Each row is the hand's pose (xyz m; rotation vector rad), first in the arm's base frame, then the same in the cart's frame.
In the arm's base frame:
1: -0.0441 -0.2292 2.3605 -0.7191 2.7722 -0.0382
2: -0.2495 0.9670 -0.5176 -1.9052 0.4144 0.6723
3: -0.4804 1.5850 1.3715 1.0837 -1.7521 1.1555
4: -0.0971 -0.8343 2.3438 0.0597 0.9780 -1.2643
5: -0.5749 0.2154 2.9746 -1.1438 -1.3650 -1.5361
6: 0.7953 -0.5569 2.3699 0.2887 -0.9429 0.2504
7: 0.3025 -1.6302 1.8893 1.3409 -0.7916 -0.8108
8: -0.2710 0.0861 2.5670 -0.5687 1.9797 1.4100
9: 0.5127 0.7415 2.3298 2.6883 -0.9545 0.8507
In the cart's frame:
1: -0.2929 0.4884 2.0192 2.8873 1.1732 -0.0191
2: 0.9339 -0.3644 -0.7239 0.3445 1.9320 -1.0534
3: 0.8434 -1.0642 1.1486 -1.3712 -1.3715 -1.0200
4: -0.4008 1.0864 2.0274 -1.2448 -0.3023 1.7156
5: 0.1670 0.1414 2.7434 1.3519 -1.1248 1.2642
6: -1.1642 0.5910 1.8132 -0.8491 -0.5183 -2.4921
7: -0.8720 1.7913 1.4976 0.4942 1.4633 1.9210
8: -0.0490 0.2242 2.2726 1.7922 0.5859 -0.3207
9: -0.5448 -0.5852 1.8265 -0.4986 -2.7136 -0.3061

